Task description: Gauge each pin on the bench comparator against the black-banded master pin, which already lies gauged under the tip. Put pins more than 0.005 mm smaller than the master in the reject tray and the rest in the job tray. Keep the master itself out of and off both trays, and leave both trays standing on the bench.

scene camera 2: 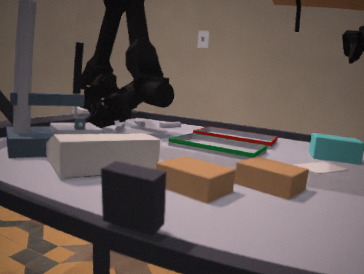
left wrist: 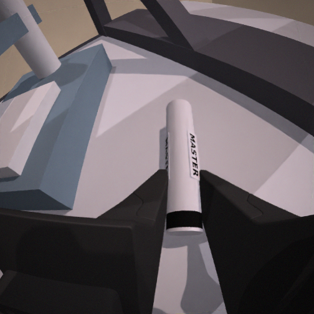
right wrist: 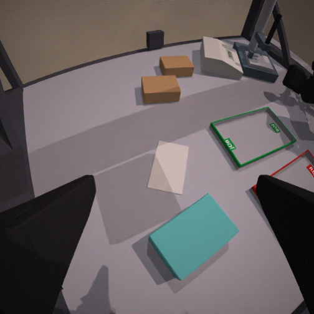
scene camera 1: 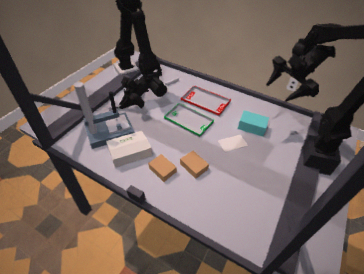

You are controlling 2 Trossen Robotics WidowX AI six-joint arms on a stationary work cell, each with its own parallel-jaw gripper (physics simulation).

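My left gripper [scene camera 1: 131, 105] [scene camera 2: 100, 123] [left wrist: 181, 177] is shut on the white master pin [left wrist: 180, 150], low over the bench beside the comparator. The pin's black band points toward the bottom of the left wrist view. The blue comparator [scene camera 1: 95, 138] [scene camera 2: 29, 144] [left wrist: 82, 145] [right wrist: 271, 74] shows no pin on its visible anvil part. The green job tray [scene camera 1: 183, 126] [scene camera 2: 215, 148] [right wrist: 229, 144] and red reject tray [scene camera 1: 221, 108] [scene camera 2: 235, 138] [right wrist: 280, 170] stand side by side, with no pins visible inside. A grey pin [scene camera 1: 172, 80] [scene camera 2: 170, 124] lies behind. My right gripper [scene camera 1: 278, 91] [right wrist: 177, 183] is open and empty, raised.
A white display box [scene camera 1: 131, 150] [scene camera 2: 107, 152] [right wrist: 217, 61] stands by the comparator; its digits are unreadable. Two orange blocks [scene camera 1: 163, 167] [scene camera 1: 194, 164], a teal block [scene camera 1: 253, 123] [right wrist: 194, 237], a pale card [scene camera 1: 233, 143] [right wrist: 169, 167] and a dark block [scene camera 1: 135, 194] [scene camera 2: 133, 197] stand or lie around the bench.
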